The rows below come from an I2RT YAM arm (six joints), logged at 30 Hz.
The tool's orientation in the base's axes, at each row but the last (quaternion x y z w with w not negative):
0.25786 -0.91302 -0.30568 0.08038
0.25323 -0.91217 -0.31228 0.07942
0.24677 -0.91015 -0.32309 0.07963
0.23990 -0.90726 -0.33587 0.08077
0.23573 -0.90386 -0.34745 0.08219
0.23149 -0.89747 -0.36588 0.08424
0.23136 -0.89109 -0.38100 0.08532
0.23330 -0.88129 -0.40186 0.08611
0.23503 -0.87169 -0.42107 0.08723
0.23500 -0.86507 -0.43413 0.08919
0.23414 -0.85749 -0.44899 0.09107
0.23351 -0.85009 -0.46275 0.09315
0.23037 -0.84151 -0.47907 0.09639
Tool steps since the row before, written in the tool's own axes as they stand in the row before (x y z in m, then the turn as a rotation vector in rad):
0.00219 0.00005 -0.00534 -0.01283 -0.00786 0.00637
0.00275 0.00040 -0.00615 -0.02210 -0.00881 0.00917
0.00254 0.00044 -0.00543 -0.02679 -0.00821 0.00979
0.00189 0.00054 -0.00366 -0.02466 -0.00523 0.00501
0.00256 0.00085 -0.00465 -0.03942 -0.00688 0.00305
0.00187 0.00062 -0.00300 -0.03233 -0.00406 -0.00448
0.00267 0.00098 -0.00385 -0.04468 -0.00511 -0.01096
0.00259 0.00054 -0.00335 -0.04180 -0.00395 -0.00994
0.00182 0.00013 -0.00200 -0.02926 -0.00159 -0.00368
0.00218 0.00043 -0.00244 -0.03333 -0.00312 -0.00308
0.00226 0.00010 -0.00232 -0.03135 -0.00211 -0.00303
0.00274 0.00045 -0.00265 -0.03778 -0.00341 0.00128
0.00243 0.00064 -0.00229 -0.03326 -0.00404 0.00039
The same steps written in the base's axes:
-0.00027 -0.00386 0.00428 0.01233 0.00462 -0.00967
-0.00066 -0.00439 0.00508 0.01984 0.01020 -0.01235
-0.00072 -0.00396 0.00447 0.02347 0.01329 -0.01238
-0.00073 -0.00266 0.00311 0.02195 0.01148 -0.00684
-0.00110 -0.00343 0.00399 0.03609 0.01639 -0.00626
-0.00090 -0.00236 0.00255 0.03128 0.01012 0.00098
-0.00142 -0.00315 0.00332 0.04462 0.01124 0.00503
-0.00132 -0.00318 0.00253 0.04135 0.01120 0.00512
-0.00093 -0.00220 0.00128 0.02740 0.01074 0.00243
-0.00117 -0.00257 0.00171 0.03125 0.01235 0.00105
-0.00116 -0.00273 0.00131 0.02918 0.01192 0.00174
-0.00154 -0.00309 0.00168 0.03358 0.01763 -0.00136
-0.00144 -0.00263 0.00160 0.03016 0.01451 -0.00169

